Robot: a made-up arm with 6 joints.
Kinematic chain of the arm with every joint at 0, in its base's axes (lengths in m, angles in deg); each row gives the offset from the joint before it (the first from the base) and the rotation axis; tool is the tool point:
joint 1: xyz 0 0 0.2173 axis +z
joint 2: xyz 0 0.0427 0 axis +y
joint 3: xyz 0 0 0.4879 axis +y
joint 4: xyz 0 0 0.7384 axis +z
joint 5: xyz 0 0 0 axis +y
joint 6: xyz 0 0 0.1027 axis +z
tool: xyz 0 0 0
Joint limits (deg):
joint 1: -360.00..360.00
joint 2: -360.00..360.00
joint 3: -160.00..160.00
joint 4: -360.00..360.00
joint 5: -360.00..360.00
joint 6: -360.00..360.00
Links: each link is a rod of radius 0.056 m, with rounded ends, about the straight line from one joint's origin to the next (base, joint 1, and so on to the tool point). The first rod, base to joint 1, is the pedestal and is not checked.
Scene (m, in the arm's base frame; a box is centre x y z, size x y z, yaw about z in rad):
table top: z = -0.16
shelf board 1: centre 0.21 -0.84 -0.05 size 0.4 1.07 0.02 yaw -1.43
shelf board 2: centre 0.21 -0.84 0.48 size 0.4 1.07 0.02 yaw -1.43
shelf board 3: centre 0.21 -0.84 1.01 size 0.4 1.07 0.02 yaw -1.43
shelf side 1: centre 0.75 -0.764 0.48 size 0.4 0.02 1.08 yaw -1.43
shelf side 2: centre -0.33 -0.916 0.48 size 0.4 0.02 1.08 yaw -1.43
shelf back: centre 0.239 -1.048 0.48 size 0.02 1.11 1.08 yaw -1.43
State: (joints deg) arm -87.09 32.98 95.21 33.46 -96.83 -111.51
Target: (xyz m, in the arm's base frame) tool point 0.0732 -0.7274 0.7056
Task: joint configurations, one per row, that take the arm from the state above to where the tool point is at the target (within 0.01 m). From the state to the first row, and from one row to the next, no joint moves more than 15 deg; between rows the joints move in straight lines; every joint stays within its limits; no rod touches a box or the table.
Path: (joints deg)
1: -88.21 23.12 107.28 34.80 -101.79 -111.51
2: -89.34 13.25 119.35 36.14 -106.75 -111.51
3: -90.46 3.39 131.42 37.48 -111.71 -111.51
4: -91.59 -6.48 143.49 38.81 -116.66 -111.51
5: -87.88 -18.15 132.08 37.36 -115.89 -111.51
6: -84.18 -29.83 120.68 35.91 -115.12 -111.51
7: -83.89 -19.43 112.20 35.06 -111.24 -111.51
8: -83.59 -9.03 103.72 34.21 -107.37 -111.51
9: -83.30 1.37 95.24 33.35 -103.50 -111.51

